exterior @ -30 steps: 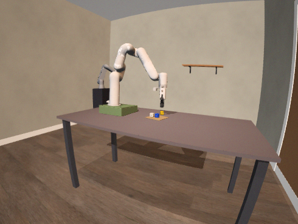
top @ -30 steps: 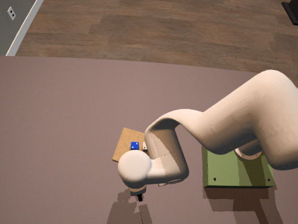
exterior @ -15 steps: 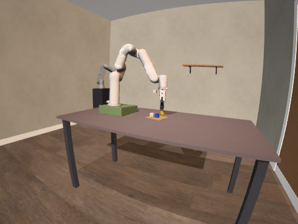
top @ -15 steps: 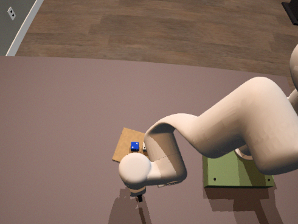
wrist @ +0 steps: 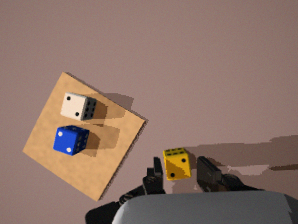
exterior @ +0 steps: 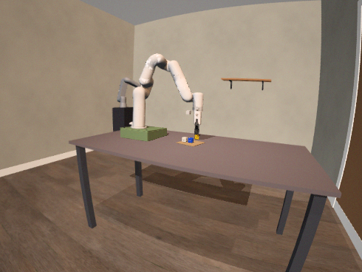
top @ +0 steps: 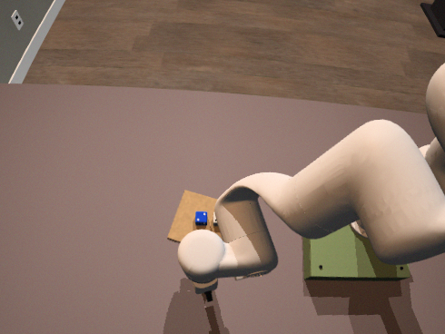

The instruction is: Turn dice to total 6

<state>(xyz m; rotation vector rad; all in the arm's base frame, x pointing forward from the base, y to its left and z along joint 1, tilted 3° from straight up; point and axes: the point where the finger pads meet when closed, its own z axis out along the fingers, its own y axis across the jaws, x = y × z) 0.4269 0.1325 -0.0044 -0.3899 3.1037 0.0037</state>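
The yellow die is 40 mm below my hand. From my hand the other things lie so: blue die: 10 mm ahead, 140 mm to the right, 40 mm below; then tan mat: 10 mm ahead, 140 mm to the right, 50 mm below; then white die: 40 mm behind, 140 mm to the right, 40 mm below.
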